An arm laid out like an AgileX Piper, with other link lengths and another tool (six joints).
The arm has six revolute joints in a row. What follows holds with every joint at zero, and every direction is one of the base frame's. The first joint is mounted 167.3 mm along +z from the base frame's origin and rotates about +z. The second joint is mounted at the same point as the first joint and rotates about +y. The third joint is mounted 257 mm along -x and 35.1 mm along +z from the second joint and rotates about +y. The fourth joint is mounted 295 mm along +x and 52 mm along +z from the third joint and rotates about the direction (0.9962, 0, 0.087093). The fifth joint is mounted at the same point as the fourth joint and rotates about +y. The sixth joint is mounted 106.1 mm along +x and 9.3 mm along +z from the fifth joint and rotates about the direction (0.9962, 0, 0.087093). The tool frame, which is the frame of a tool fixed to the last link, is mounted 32.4 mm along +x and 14 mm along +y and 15.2 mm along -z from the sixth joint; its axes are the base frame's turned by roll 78.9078, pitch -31.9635 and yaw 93.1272 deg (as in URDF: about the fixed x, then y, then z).
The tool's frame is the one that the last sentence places.
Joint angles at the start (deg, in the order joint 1, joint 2, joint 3, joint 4, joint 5, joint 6):
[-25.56, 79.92, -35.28, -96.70, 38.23, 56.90]
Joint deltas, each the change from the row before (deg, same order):
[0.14, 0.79, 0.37, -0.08, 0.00, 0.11]
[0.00, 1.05, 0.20, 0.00, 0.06, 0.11]
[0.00, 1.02, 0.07, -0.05, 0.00, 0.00]
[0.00, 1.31, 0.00, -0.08, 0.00, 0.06]
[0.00, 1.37, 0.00, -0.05, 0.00, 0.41]
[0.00, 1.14, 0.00, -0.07, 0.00, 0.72]
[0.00, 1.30, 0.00, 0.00, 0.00, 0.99]
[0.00, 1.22, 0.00, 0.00, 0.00, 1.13]
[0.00, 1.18, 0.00, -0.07, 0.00, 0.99]
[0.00, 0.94, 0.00, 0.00, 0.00, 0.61]
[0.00, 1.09, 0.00, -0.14, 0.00, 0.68]
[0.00, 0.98, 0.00, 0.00, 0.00, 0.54]
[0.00, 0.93, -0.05, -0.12, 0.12, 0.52]
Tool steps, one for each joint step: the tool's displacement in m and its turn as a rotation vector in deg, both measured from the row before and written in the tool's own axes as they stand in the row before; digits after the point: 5 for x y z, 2 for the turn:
[0.00311, -0.00556, 0.00101, 0.79, 0.32, -0.70]
[0.00283, -0.00584, 0.00200, 0.97, 0.16, -0.65]
[0.00272, -0.00473, 0.00209, 0.82, 0.20, -0.69]
[0.00343, -0.00543, 0.00277, 0.97, 0.24, -0.79]
[0.00374, -0.00572, 0.00288, 1.03, 0.22, -0.45]
[0.00323, -0.00472, 0.00241, 0.84, 0.14, -0.02]
[0.00371, -0.00554, 0.00271, 1.02, 0.13, 0.20]
[0.00347, -0.00524, 0.00254, 0.95, 0.08, 0.39]
[0.00321, -0.00504, 0.00248, 0.88, 0.08, 0.22]
[0.00244, -0.00413, 0.00195, 0.74, 0.06, 0.04]
[0.00274, -0.00463, 0.00231, 0.77, 0.08, -0.09]
[0.00242, -0.00437, 0.00203, 0.77, 0.06, -0.06]
[0.00195, -0.00362, 0.00204, 0.61, -0.06, -0.12]

